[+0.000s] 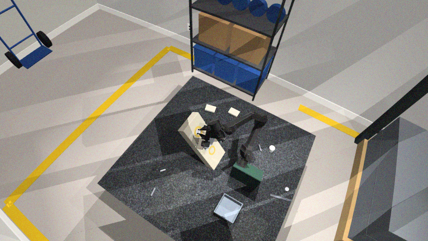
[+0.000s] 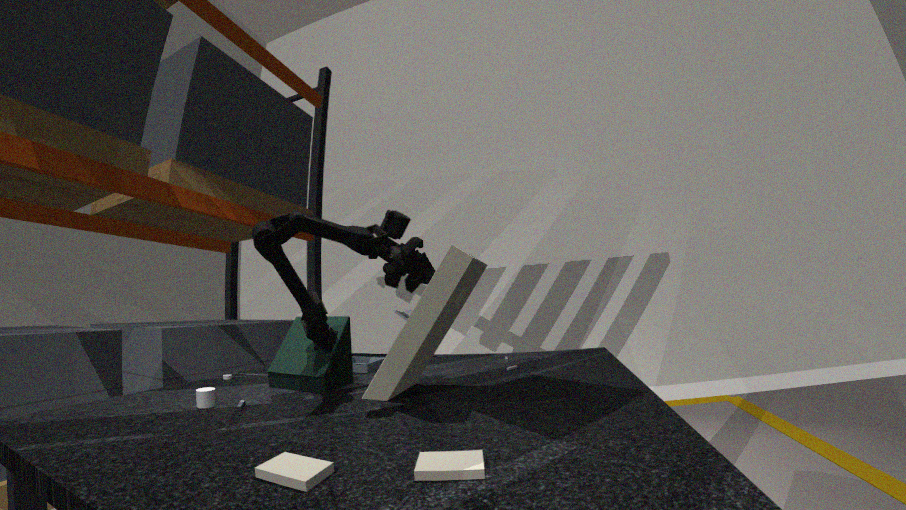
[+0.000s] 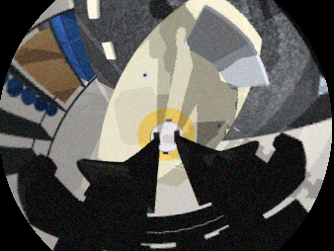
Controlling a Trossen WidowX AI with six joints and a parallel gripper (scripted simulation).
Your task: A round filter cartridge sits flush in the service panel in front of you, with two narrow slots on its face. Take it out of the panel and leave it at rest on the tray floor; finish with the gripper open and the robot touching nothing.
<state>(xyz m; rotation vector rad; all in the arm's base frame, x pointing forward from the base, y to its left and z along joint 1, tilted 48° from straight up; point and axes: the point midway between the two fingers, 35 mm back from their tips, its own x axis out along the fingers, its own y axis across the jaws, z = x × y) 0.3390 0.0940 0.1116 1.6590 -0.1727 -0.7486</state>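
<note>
Right now the round filter cartridge is 20 mm ahead of my gripper tip and 10 mm below it. Round my gripper tip: tray (400 mm behind, 310 mm to the left, 270 mm below).
</note>
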